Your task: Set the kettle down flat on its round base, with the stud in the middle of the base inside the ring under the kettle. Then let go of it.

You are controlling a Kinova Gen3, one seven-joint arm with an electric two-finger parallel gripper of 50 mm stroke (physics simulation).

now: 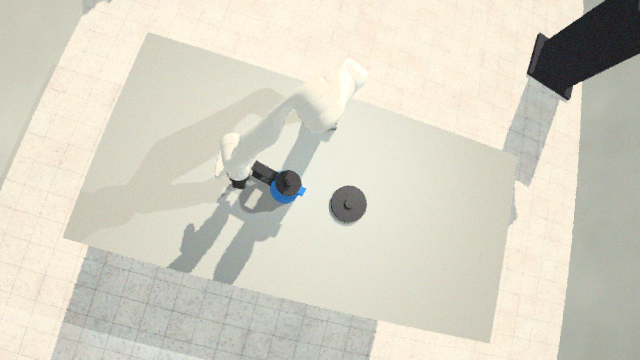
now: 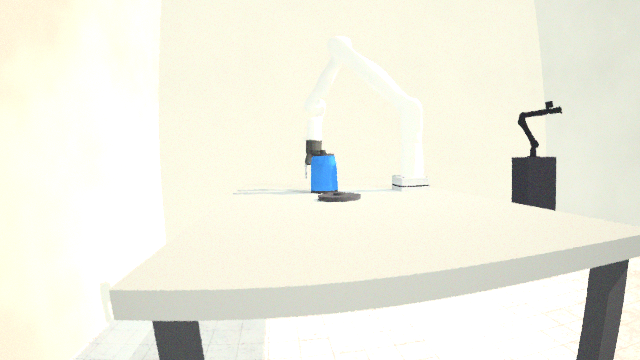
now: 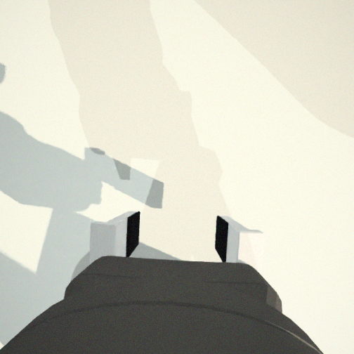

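The blue kettle [image 1: 283, 195] [image 2: 324, 174] stands upright on the table, beside the round base and apart from it. Its black lid [image 1: 288, 182] is on top. Its black handle [image 1: 264, 173] points toward the arm, and its small spout [image 1: 303, 191] points toward the base side. The dark round base [image 1: 356, 213] [image 2: 339, 198] lies flat on the table, with a stud [image 1: 348, 204] in its middle. My gripper [image 3: 177, 229] is open and empty, pointing down beside the kettle, near the outer end of the handle. The ring under the kettle is hidden.
The white arm [image 1: 267, 125] [image 2: 375, 72] reaches over the table [image 1: 425, 250] [image 2: 360, 250] from its mount at the table's far edge. A black pedestal [image 2: 533, 182] with a small black arm [image 2: 529, 131] stands off to the side. Shadows of arm and kettle cross the table.
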